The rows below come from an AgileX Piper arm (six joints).
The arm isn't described. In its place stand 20 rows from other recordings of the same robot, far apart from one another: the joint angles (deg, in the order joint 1, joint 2, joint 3, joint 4, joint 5, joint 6), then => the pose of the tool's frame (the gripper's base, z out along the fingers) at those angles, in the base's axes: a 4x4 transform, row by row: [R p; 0 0 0 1], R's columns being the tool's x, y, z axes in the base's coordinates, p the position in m.
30.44, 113.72, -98.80, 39.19, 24.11, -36.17 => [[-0.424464 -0.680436 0.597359 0.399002], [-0.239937 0.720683 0.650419 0.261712], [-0.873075 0.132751 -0.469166 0.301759], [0 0 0 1]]
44.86, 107.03, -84.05, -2.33, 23.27, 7.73 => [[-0.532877 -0.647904 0.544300 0.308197], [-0.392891 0.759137 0.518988 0.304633], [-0.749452 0.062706 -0.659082 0.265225], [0 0 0 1]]
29.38, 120.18, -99.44, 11.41, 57.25, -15.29 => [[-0.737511 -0.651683 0.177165 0.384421], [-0.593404 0.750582 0.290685 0.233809], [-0.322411 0.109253 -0.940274 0.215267], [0 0 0 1]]
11.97, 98.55, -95.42, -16.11, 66.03, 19.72 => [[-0.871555 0.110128 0.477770 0.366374], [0.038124 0.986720 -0.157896 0.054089], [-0.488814 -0.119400 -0.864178 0.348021], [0 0 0 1]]
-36.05, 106.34, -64.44, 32.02, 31.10, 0.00 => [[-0.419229 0.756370 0.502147 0.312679], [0.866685 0.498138 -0.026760 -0.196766], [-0.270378 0.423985 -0.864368 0.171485], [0 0 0 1]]
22.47, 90.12, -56.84, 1.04, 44.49, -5.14 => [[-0.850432 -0.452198 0.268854 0.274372], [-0.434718 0.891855 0.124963 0.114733], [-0.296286 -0.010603 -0.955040 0.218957], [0 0 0 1]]
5.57, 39.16, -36.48, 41.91, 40.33, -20.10 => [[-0.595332 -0.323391 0.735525 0.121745], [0.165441 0.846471 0.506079 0.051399], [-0.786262 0.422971 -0.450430 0.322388], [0 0 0 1]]
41.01, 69.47, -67.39, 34.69, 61.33, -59.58 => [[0.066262 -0.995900 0.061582 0.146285], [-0.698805 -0.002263 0.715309 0.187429], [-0.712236 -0.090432 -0.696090 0.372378], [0 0 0 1]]
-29.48, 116.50, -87.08, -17.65, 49.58, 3.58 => [[-0.898312 0.416724 0.139200 0.359109], [0.350790 0.871040 -0.343854 -0.227138], [-0.264541 -0.260058 -0.928648 0.190330], [0 0 0 1]]
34.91, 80.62, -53.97, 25.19, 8.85, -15.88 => [[-0.498052 -0.546198 0.673508 0.252559], [-0.156243 0.820507 0.549870 0.183519], [-0.852955 0.168633 -0.493994 0.290874], [0 0 0 1]]
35.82, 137.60, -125.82, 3.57, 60.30, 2.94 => [[-0.793471 -0.538152 0.284246 0.420083], [-0.471562 0.838881 0.271860 0.309267], [-0.384750 0.081673 -0.919400 0.193454], [0 0 0 1]]
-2.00, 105.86, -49.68, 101.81, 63.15, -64.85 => [[-0.883859 -0.105909 0.455605 0.329914], [0.404243 0.317092 0.857928 0.067998], [-0.235331 0.942463 -0.237452 0.180896], [0 0 0 1]]
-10.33, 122.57, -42.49, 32.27, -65.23, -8.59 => [[-0.164433 0.641816 0.749022 0.334136], [0.126429 0.766809 -0.629301 -0.105746], [-0.978252 -0.008780 -0.207232 0.084702], [0 0 0 1]]
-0.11, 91.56, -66.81, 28.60, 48.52, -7.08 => [[-0.914315 0.051168 0.401758 0.326274], [0.208188 0.910272 0.357859 0.032009], [-0.347398 0.410837 -0.842928 0.263482], [0 0 0 1]]
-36.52, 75.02, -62.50, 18.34, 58.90, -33.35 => [[-0.860918 0.149276 0.486351 0.217668], [0.157124 0.987265 -0.024887 -0.130675], [-0.483873 0.054992 -0.873409 0.315269], [0 0 0 1]]
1.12, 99.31, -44.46, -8.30, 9.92, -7.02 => [[-0.830970 -0.232971 0.505187 0.308189], [-0.278363 0.960359 -0.014997 0.003762], [-0.481667 -0.153088 -0.862880 0.139414], [0 0 0 1]]
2.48, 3.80, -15.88, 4.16, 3.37, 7.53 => [[0.222368 -0.094393 0.970383 0.042366], [0.212313 0.976104 0.046297 0.002223], [-0.951565 0.195730 0.237095 0.296470], [0 0 0 1]]
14.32, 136.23, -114.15, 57.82, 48.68, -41.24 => [[-0.774229 -0.533540 0.340448 0.492953], [-0.126287 0.657327 0.742948 0.185535], [-0.620178 0.532218 -0.576301 0.185379], [0 0 0 1]]
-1.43, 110.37, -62.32, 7.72, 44.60, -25.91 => [[-0.943204 -0.328783 0.047625 0.336966], [-0.323527 0.941621 0.093162 0.000174], [-0.075475 0.072463 -0.994511 0.128681], [0 0 0 1]]
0.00, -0.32, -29.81, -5.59, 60.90, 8.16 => [[-0.423776 0.117386 0.898128 -0.008448], [0.094369 0.991892 -0.085113 -0.007745], [-0.900838 0.048686 -0.431418 0.283037], [0 0 0 1]]
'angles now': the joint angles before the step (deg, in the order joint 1, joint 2, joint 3, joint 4, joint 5, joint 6). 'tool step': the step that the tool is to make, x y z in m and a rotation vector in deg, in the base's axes. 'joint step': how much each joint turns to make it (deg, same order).
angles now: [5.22 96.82 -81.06 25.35 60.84 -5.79]
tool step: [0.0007 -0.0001 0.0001 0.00 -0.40 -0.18]
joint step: [0.00 0.01 0.01 0.01 -0.45 -0.02]
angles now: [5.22 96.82 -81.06 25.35 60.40 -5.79]
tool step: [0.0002 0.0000 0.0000 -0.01 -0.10 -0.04]
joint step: [0.01 0.01 0.00 -0.01 -0.12 0.00]
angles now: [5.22 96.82 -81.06 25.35 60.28 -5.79]
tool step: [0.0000 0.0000 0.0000 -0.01 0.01 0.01]
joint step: [0.00 0.00 -0.01 -0.01 0.02 0.00]
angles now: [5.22 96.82 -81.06 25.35 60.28 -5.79]
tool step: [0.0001 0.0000 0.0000 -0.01 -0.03 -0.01]
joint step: [0.00 0.01 -0.01 -0.01 -0.03 0.00]
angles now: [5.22 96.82 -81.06 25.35 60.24 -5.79]
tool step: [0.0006 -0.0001 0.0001 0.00 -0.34 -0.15]
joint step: [-0.01 0.01 0.00 0.01 -0.38 -0.02]
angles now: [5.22 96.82 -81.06 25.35 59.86 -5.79]
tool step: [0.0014 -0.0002 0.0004 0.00 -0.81 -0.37]
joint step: [0.00 0.01 -0.01 0.00 -0.89 -0.01]
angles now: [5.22 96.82 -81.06 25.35 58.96 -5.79]
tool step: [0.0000 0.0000 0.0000 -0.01 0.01 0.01]
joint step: [0.00 0.00 -0.01 -0.01 0.02 0.00]
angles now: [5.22 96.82 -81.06 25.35 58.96 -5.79]
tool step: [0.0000 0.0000 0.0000 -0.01 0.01 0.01]
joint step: [0.00 0.00 -0.01 -0.01 0.02 0.00]
